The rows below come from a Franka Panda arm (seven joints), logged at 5 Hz.
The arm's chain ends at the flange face. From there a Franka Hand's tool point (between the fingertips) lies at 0.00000 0.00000 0.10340 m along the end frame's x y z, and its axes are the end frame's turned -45 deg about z.
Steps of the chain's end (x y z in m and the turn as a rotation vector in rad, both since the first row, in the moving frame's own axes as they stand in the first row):
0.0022 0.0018 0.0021 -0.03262 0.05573 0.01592
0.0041 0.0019 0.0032 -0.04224 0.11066 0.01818
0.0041 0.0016 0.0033 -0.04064 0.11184 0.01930
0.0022 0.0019 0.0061 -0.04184 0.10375 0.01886
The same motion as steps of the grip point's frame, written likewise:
0.0019 0.0093 0.0019 -0.06247 0.01634 0.01592
0.0064 0.0154 0.0025 -0.10812 0.04838 0.01818
0.0069 0.0152 0.0026 -0.10782 0.05035 0.01930
0.0046 0.0136 0.0055 -0.10295 0.04378 0.01886

